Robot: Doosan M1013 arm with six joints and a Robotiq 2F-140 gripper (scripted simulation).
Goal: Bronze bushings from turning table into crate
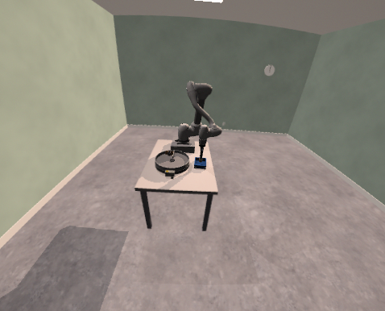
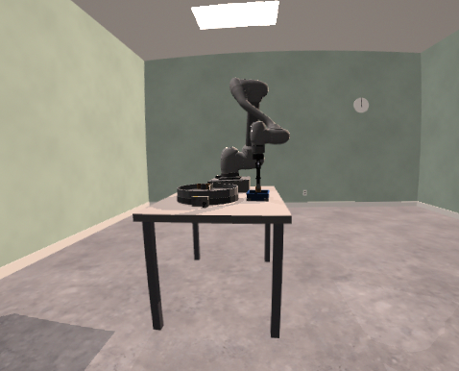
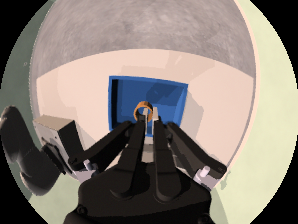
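The blue crate lies 80 mm below my hand and 10 mm behind it. Round my hand: round turning table: 350 mm to the right, 60 mm below, 20 mm ahead.
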